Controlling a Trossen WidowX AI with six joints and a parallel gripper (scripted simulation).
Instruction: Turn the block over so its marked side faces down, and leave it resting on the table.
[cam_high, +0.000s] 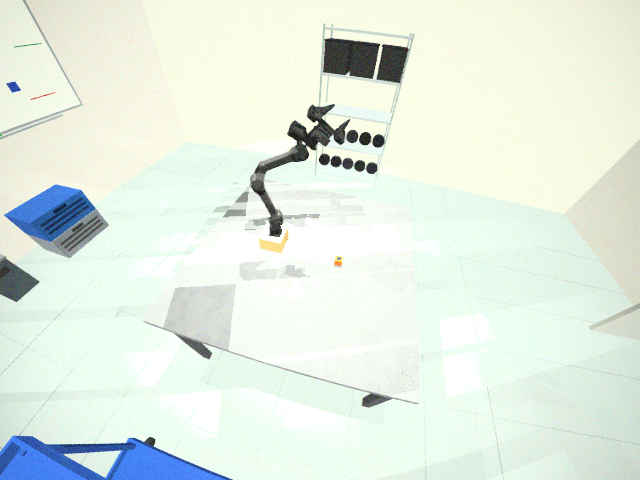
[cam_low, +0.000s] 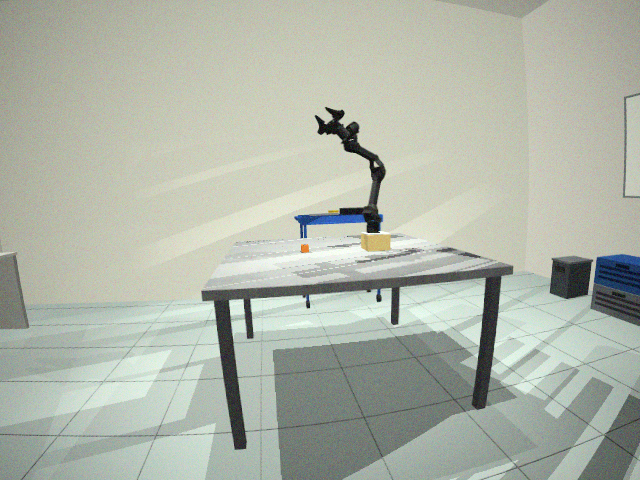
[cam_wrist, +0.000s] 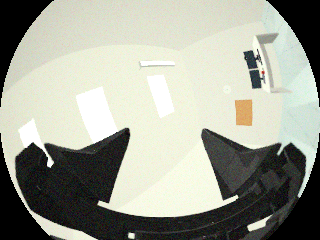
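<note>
Right now my gripper tip is 8 cm short of the orange block, 11 cm to the left of it and 75 cm above it.
</note>
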